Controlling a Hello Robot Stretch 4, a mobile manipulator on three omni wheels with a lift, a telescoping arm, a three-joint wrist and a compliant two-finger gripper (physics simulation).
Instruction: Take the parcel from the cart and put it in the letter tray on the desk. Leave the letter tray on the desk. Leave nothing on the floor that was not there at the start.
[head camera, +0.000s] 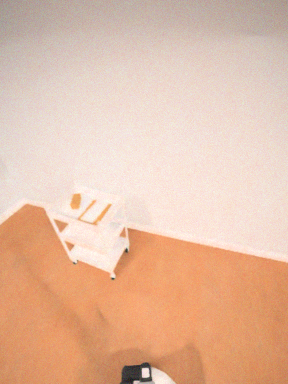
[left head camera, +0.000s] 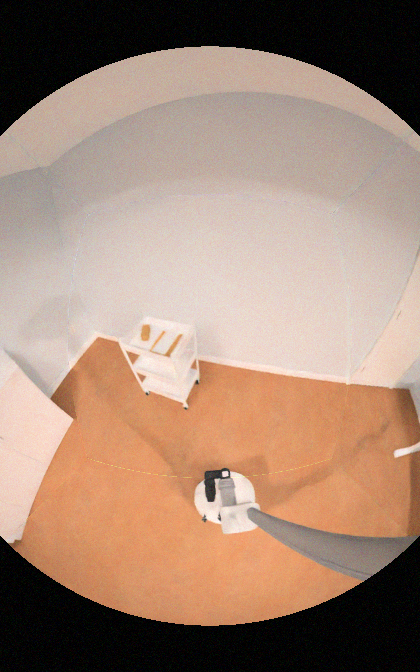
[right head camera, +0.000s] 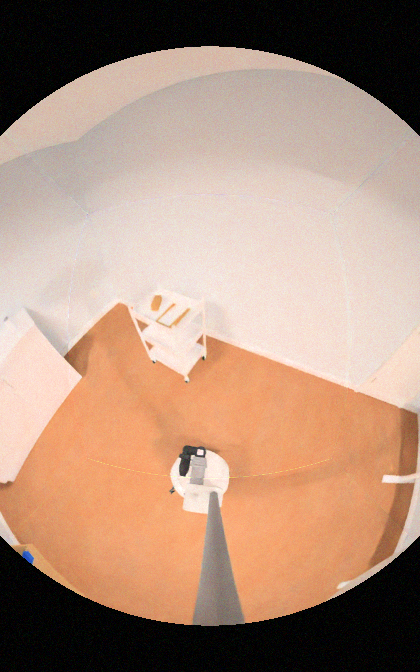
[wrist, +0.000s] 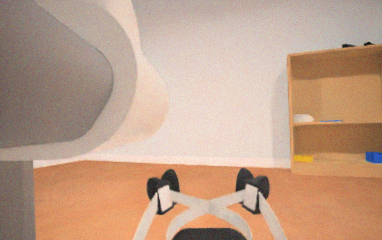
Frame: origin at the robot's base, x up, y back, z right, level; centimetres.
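Where they show: gripper, fingertip midpoint: (wrist: 207, 182).
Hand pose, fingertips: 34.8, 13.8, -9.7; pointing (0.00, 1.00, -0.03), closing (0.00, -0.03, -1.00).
After its pixels a point has its place, as x, y, z.
The white cart (head camera: 92, 257) @(10.5, -97.7, -43.2) (left head camera: 165, 387) (right head camera: 175, 356) stands against the wall, left of centre in the head views. On its top lie a small orange-brown item (head camera: 75, 201) @(68.7, -110.1, -46.7) (left head camera: 145, 332) (right head camera: 156, 302) and, to its right, a flat white area with brown strips along its edges. I cannot tell for certain which is the parcel. My gripper (wrist: 207, 182) @(34.8, 13.8, -9.7) is open and empty in the wrist view, over floor and far from the cart. The letter tray and the desk top do not show; white feet at the right edge, one being a foot (left head camera: 407, 451) (right head camera: 400, 478), look like the desk's.
A white cabinet (left head camera: 30, 440) (right head camera: 30, 400) stands at the left. A wooden bookcase (wrist: 289, 110) @(53.4, 198.2, -91.5) with blue, yellow and white items stands at the right in the wrist view. A door (right head camera: 392, 372) is at the right. Orange floor lies between my base (left head camera: 240, 485) (right head camera: 217, 470) and the cart.
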